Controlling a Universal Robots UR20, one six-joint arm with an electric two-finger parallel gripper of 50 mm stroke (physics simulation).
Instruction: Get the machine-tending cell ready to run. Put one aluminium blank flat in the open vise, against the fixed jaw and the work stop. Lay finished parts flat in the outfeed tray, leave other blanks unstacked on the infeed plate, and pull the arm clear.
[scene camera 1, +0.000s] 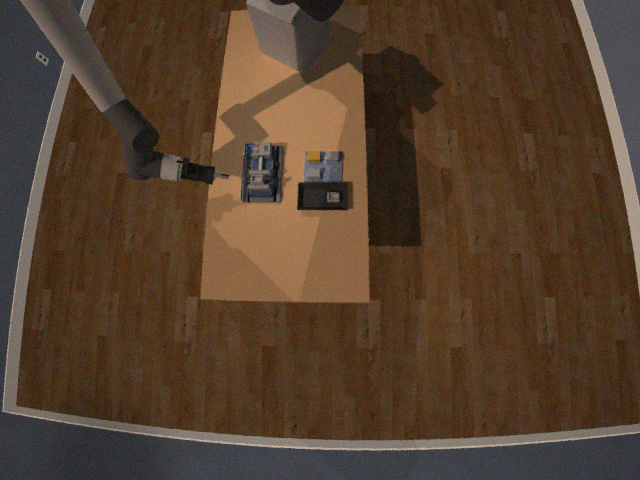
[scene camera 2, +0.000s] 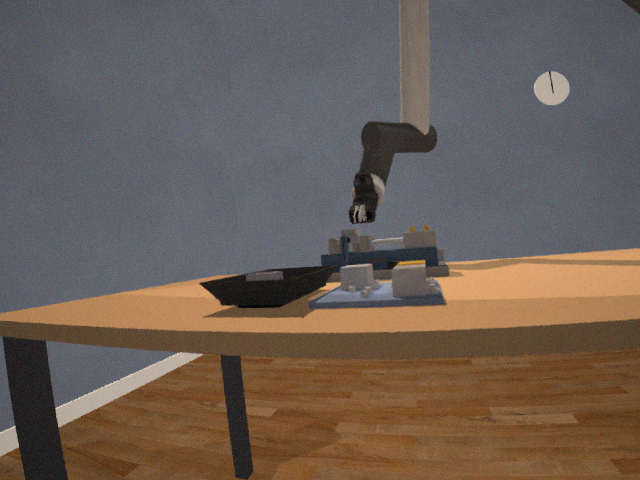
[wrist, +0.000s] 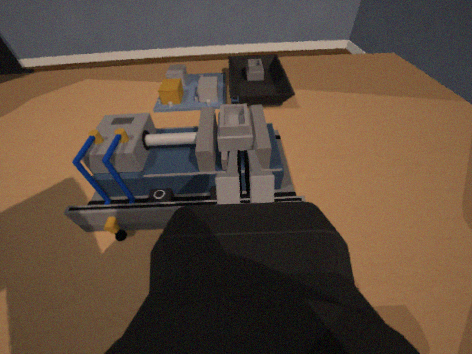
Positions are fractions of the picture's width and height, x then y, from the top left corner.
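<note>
The gripper is visible at (scene camera 2: 0.56, 0.46) and (wrist: 0.51, 0.46). Visible likewise: a blue vise bed (scene camera 2: 0.67, 0.53) (wrist: 0.35, 0.45) and a black outfeed tray (scene camera 2: 0.46, 0.59) (scene camera 1: 0.49, 0.41) (wrist: 0.58, 0.25).
</note>
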